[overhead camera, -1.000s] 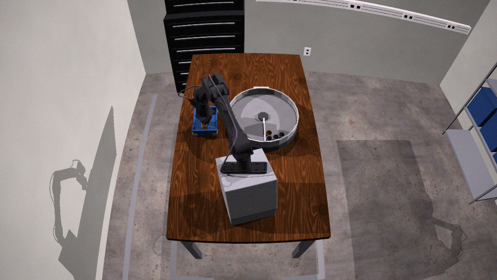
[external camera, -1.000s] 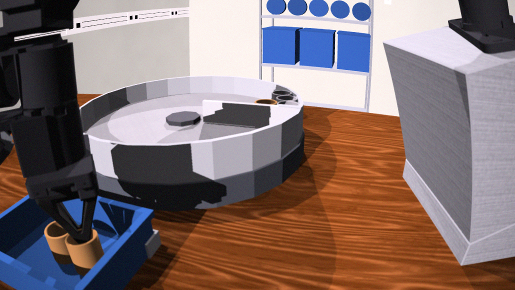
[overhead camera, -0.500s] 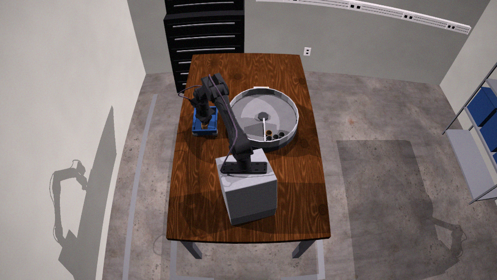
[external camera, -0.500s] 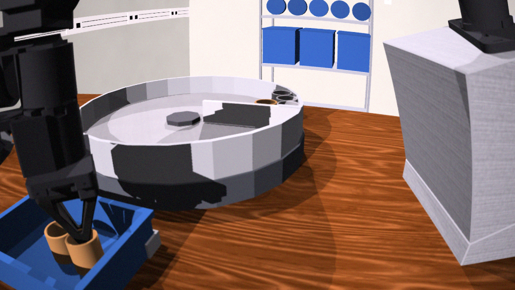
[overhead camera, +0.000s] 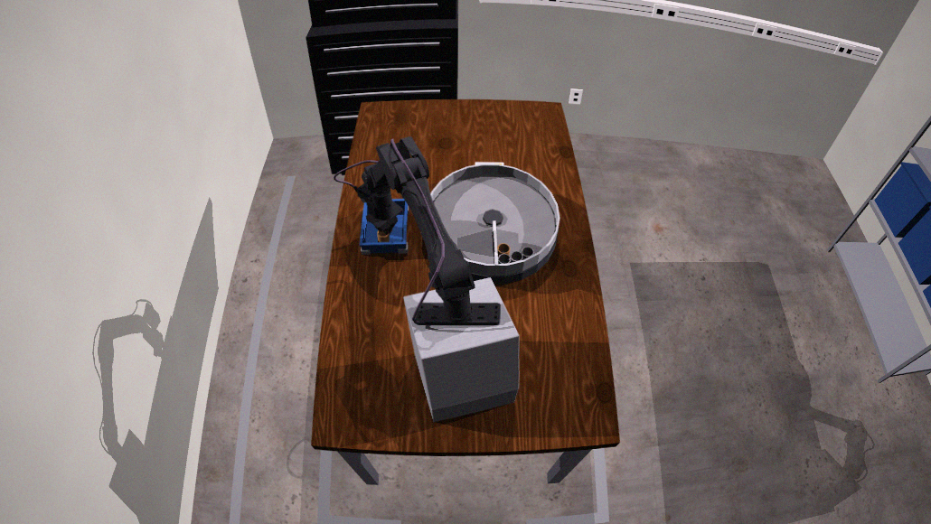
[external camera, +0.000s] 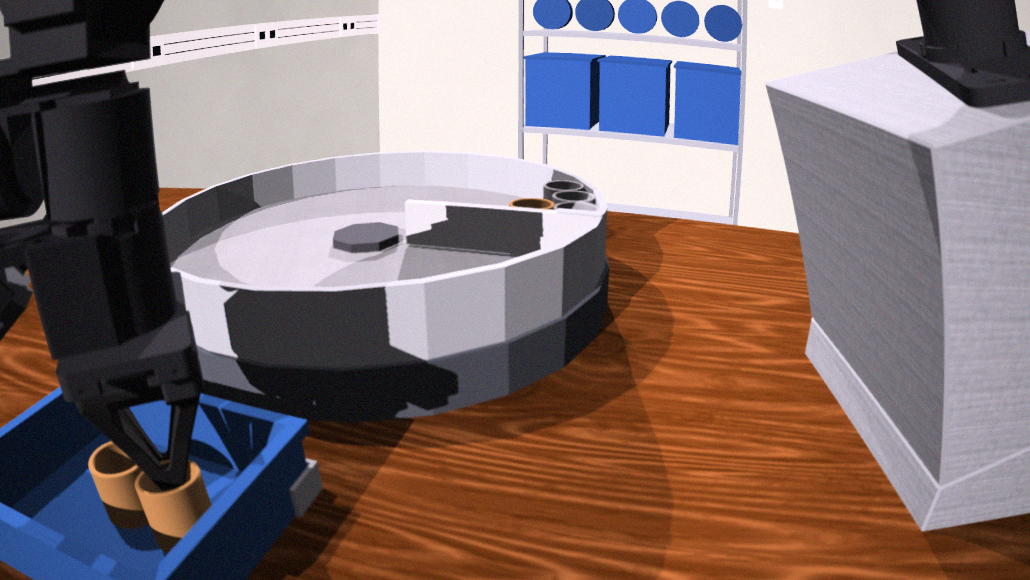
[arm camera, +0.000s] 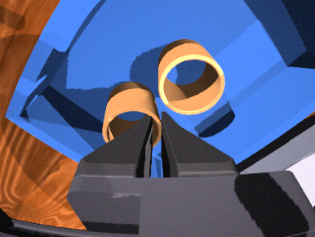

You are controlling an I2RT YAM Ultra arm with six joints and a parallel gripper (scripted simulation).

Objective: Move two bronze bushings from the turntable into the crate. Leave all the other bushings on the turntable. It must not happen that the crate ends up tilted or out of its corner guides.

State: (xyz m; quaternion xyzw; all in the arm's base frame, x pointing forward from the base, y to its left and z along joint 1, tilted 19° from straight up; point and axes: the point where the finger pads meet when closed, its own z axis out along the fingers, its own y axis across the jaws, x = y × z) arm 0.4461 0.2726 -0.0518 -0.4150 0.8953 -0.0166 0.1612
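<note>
Right now the blue crate is 3 cm ahead of my hand, 2 cm below it and 1 cm to the left of it. From my hand the other things lie so: grey turntable (33 cm to the right, 7 cm ahead, 1 cm above).
</note>
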